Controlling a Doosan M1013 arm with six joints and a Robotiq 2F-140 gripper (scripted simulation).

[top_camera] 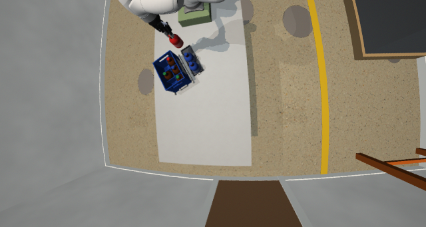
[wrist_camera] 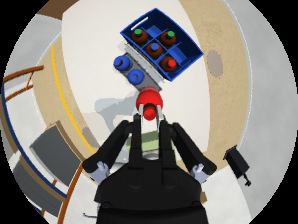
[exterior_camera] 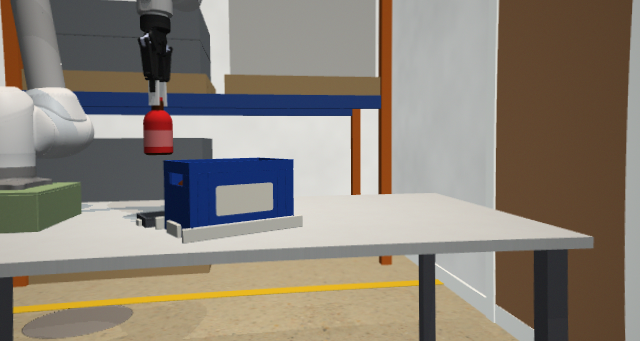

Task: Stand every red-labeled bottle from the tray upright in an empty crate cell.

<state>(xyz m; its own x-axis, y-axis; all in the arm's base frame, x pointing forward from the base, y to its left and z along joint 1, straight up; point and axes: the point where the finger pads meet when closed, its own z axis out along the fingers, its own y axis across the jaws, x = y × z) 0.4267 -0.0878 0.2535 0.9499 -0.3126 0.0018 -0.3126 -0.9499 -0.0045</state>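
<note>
The red-labeled bottle is 90 mm below my hand. Also, from my hand: blue crate 190 mm ahead, 100 mm to the right, 270 mm below.
</note>
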